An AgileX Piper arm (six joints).
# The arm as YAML. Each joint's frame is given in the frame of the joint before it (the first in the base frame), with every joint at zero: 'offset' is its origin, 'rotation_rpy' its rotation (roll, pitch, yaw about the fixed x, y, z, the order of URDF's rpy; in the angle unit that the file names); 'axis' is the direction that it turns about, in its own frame. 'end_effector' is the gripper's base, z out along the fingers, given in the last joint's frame.
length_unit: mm
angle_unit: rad
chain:
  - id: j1
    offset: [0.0, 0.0, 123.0]
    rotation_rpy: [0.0, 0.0, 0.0]
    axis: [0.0, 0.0, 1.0]
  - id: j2
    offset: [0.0, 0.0, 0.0]
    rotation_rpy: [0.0, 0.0, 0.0]
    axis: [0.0, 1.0, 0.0]
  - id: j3
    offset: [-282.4, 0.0, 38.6]
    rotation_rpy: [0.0, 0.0, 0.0]
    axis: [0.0, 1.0, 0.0]
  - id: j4
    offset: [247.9, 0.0, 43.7]
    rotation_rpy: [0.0, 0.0, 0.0]
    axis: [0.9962, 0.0, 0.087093]
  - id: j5
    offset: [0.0, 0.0, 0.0]
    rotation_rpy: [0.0, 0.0, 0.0]
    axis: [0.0, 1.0, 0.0]
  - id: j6
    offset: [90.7, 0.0, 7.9]
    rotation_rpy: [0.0, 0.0, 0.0]
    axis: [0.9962, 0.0, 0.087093]
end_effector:
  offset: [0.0, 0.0, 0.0]
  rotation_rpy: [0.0, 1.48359, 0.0]
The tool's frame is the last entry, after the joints.
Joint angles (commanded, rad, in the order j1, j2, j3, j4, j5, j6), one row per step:
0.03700, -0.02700, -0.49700, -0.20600, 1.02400, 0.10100
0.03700, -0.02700, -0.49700, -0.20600, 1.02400, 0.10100
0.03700, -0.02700, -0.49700, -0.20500, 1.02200, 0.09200
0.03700, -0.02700, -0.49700, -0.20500, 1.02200, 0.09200
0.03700, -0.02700, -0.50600, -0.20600, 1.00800, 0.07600
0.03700, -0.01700, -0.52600, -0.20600, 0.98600, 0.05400
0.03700, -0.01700, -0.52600, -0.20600, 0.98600, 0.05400
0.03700, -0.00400, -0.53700, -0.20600, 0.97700, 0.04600
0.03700, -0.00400, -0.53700, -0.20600, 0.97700, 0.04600
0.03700, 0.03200, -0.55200, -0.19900, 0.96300, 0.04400
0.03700, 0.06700, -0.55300, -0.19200, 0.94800, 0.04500
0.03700, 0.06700, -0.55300, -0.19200, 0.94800, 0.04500
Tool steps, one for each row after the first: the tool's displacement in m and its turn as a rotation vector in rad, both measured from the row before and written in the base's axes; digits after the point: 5 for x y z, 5 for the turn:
0.00000, 0.00000, 0.00000, 0.00000, 0.00000, 0.00000
0.00008, 0.00010, 0.00015, -0.00755, -0.00067, 0.00438
0.00000, 0.00000, 0.00000, 0.00000, 0.00000, 0.00000
-0.00066, 0.00004, 0.00365, -0.01629, -0.02055, 0.00774
-0.00027, 0.00021, 0.00742, -0.02186, -0.02858, 0.01132
0.00000, 0.00000, 0.00000, 0.00000, 0.00000, 0.00000
0.00102, 0.00013, 0.00389, -0.00830, -0.00576, 0.00414
0.00000, 0.00000, 0.00000, 0.00000, 0.00000, 0.00000
0.00481, 0.00084, 0.00544, 0.00193, 0.00769, 0.00701
0.00666, 0.00091, 0.00145, 0.00441, 0.01930, 0.00597
0.00000, 0.00000, 0.00000, 0.00000, 0.00000, 0.00000

